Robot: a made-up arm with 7 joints. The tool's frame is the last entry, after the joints. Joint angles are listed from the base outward.
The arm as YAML. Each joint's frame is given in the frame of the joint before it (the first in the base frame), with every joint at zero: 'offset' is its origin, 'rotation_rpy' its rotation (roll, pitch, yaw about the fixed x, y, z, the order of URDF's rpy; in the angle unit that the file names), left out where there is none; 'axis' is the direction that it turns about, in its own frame. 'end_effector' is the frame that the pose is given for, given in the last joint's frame.
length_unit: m
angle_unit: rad
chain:
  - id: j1
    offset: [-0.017, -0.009, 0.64]
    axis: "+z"
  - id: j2
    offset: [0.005, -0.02, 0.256]
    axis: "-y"
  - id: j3
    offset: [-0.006, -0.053, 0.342]
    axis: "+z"
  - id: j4
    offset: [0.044, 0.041, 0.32]
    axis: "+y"
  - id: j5
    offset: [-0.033, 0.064, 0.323]
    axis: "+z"
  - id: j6
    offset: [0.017, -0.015, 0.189]
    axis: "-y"
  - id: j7
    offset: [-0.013, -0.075, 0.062]
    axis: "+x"
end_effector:
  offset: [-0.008, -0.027, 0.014]
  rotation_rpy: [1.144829, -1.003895, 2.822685]
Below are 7 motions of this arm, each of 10 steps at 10 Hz.
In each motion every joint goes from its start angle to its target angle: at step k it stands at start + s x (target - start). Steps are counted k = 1, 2, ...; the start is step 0. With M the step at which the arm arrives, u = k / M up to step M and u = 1 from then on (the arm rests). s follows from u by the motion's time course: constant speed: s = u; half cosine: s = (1 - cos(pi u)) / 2; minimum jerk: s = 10 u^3 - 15 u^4 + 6 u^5.
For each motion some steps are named. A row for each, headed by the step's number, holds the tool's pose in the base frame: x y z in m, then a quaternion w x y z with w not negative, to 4 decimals.
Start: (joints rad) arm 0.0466 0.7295 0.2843 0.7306 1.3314 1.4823 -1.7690
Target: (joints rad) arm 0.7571 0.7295 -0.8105 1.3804 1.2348 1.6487 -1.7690
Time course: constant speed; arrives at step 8
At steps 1, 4, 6, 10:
1: -0.3691 -0.0492 1.9036 0.2472 -0.1654 0.4899 0.8195
4: -0.1718 -0.2697 1.8677 0.2215 0.0147 0.4181 0.8808
6: -0.0220 -0.3900 1.7981 0.1788 0.1439 0.3716 0.8996
10: 0.1272 -0.4759 1.6938 0.1196 0.2753 0.3294 0.8952

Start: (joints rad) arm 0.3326 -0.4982 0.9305 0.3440 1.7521 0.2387 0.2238
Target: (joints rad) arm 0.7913 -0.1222 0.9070 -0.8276 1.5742 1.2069 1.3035
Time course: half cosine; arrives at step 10
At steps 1, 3, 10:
1: 0.5069 0.4283 1.8937 0.9814 0.1294 -0.0703 0.1234
3: 0.4090 0.3345 1.9866 0.9763 0.1634 -0.0340 0.1380
10: 0.0844 -0.2517 1.9790 0.7363 0.4337 0.1411 0.4998

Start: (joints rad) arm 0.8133 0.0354 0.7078 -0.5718 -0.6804 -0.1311 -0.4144
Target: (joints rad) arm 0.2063 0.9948 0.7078 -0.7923 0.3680 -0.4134 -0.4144
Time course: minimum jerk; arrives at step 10
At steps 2, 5, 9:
2: -0.0793 -0.4910 1.9783 0.3669 -0.1035 -0.5373 -0.7524
5: -0.5463 -0.6602 1.7258 0.2138 0.1670 -0.5946 -0.7569
9: -1.0087 -0.5229 1.2685 0.0936 -0.3622 0.7181 0.5869

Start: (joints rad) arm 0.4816 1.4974 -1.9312 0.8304 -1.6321 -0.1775 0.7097
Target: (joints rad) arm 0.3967 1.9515 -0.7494 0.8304 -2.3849 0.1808 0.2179
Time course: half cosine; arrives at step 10
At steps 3, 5, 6, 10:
3: -0.8489 -0.9286 0.9520 0.0840 0.5190 -0.8058 0.2725
5: -0.9063 -0.8687 0.9516 0.1158 0.5420 -0.7350 0.3905
6: -0.9479 -0.8170 0.9405 0.1447 0.5408 -0.7020 0.4403
10: -1.0473 -0.6543 0.8719 0.2295 0.5119 -0.6499 0.5127

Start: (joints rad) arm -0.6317 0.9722 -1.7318 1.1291 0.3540 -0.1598 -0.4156
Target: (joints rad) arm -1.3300 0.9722 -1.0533 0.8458 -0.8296 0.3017 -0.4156
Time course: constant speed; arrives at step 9
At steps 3, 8, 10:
3: -1.0055 0.2111 1.4817 0.2632 0.4432 -0.3972 0.7593
8: -0.6863 0.6276 1.7055 0.5680 0.4715 -0.5369 0.4085
10: -0.5907 0.6875 1.7390 0.6128 0.4597 -0.5559 0.3225

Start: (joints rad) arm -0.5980 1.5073 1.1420 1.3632 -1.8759 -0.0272 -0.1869
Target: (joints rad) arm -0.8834 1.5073 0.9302 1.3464 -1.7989 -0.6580 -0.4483
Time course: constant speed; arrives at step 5
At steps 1, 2, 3, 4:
1: -0.4242 0.9563 1.1047 0.8713 0.3745 0.0397 0.3145
2: -0.3788 0.9693 1.1407 0.8461 0.4355 -0.0247 0.3065
3: -0.3350 0.9775 1.1754 0.8132 0.4912 -0.0893 0.2991
4: -0.2933 0.9814 1.2082 0.7731 0.5412 -0.1532 0.2932

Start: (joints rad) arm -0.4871 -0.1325 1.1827 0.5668 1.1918 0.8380 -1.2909
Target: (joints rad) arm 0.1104 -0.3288 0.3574 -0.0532 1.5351 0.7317 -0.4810
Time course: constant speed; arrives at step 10
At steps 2, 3, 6, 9, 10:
2: 0.3771 0.0553 2.0086 0.4216 0.1663 -0.5672 -0.6876
3: 0.3909 0.0386 2.0149 0.4478 0.1773 -0.5388 -0.6912
6: 0.4238 0.0130 2.0284 0.5243 0.2114 -0.4671 -0.6799
9: 0.4383 0.0268 2.0369 0.5996 0.2411 -0.4191 -0.6377
10: 0.4379 0.0403 2.0388 0.6247 0.2487 -0.4086 -0.6172

